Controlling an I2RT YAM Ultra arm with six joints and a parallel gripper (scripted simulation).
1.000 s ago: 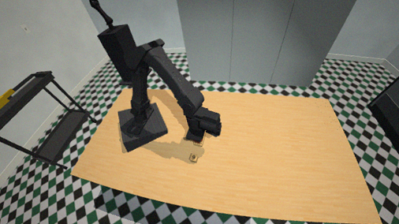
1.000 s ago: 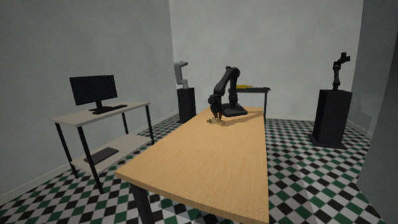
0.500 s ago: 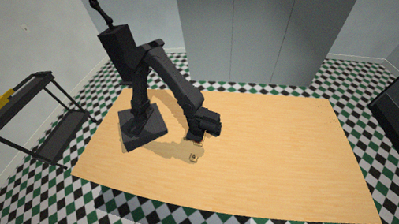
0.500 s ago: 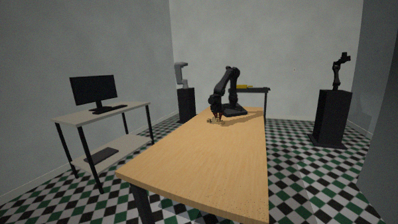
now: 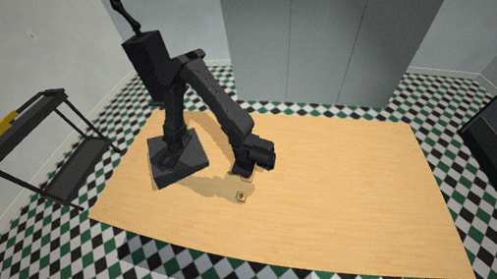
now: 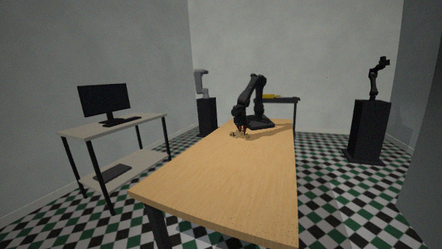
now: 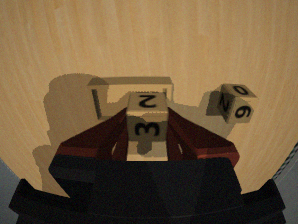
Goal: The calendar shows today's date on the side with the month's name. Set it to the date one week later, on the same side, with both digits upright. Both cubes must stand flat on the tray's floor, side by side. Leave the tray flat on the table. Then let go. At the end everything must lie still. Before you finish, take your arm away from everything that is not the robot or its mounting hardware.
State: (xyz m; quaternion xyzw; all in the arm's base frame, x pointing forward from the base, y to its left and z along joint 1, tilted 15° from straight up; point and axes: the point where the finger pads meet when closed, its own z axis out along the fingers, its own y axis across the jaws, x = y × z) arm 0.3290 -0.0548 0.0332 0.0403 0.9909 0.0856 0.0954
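The wooden tray is 20 mm to the left of my hand and 30 mm below it. The rest, counted from my hand: wooden cube 90 mm to the right, 20 mm below.
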